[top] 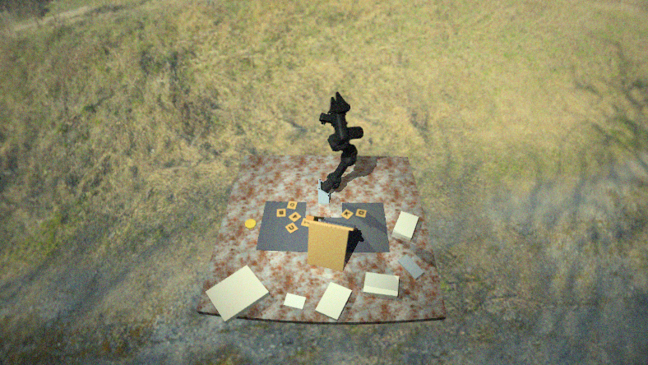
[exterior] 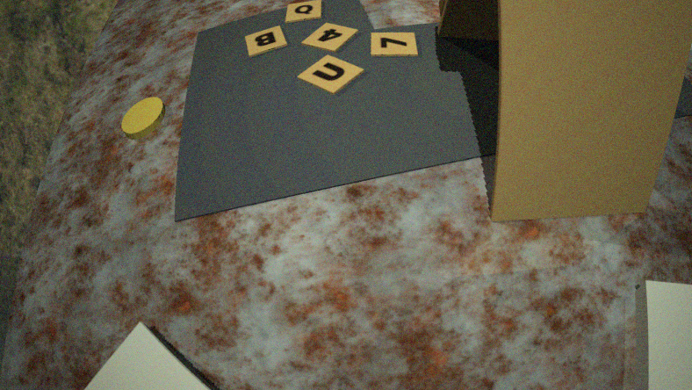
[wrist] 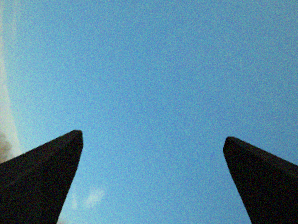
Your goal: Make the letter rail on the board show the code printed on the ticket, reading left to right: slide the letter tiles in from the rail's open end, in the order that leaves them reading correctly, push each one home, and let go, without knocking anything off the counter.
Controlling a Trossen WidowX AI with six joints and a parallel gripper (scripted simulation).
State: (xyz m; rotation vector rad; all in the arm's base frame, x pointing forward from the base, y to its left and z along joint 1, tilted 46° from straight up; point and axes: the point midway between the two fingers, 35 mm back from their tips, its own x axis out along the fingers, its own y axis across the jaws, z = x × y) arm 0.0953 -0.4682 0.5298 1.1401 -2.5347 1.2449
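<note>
Now: gripper tip 1 cm short of the tan letter tile, 18 cm to the right of it and 81 cm above it. Round my gripper tip: grey mat: 6 cm ahead, 6 cm to the right, 81 cm below; white ticket: 16 cm ahead, 6 cm to the left, 73 cm below; yellow disc: 7 cm ahead, 51 cm to the right, 80 cm below.
</note>
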